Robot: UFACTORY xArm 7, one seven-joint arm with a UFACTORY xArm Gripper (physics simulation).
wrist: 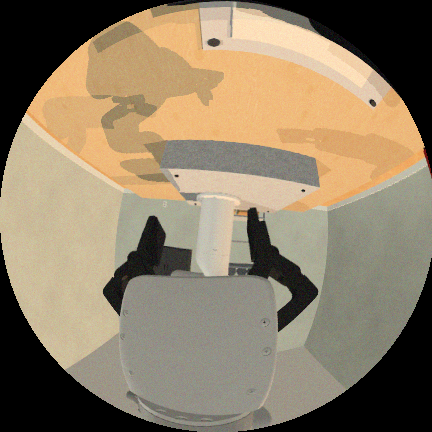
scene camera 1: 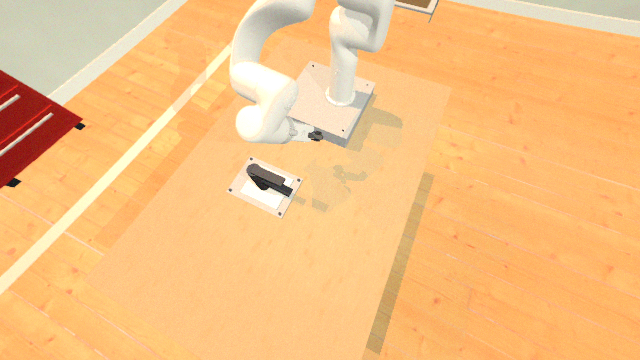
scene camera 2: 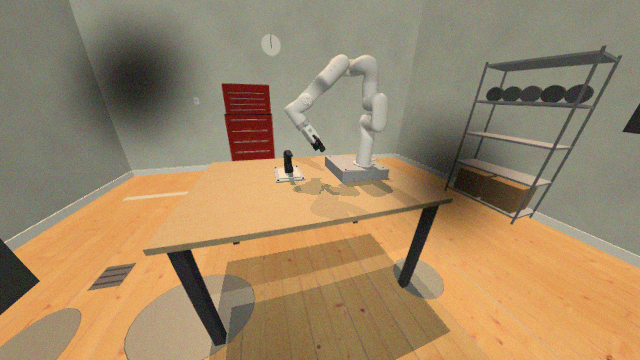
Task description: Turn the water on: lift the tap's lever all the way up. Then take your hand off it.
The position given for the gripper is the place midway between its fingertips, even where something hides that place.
Observation:
In view: the gripper (wrist: 201, 221) and a pale base plate (scene camera 1: 234, 189).

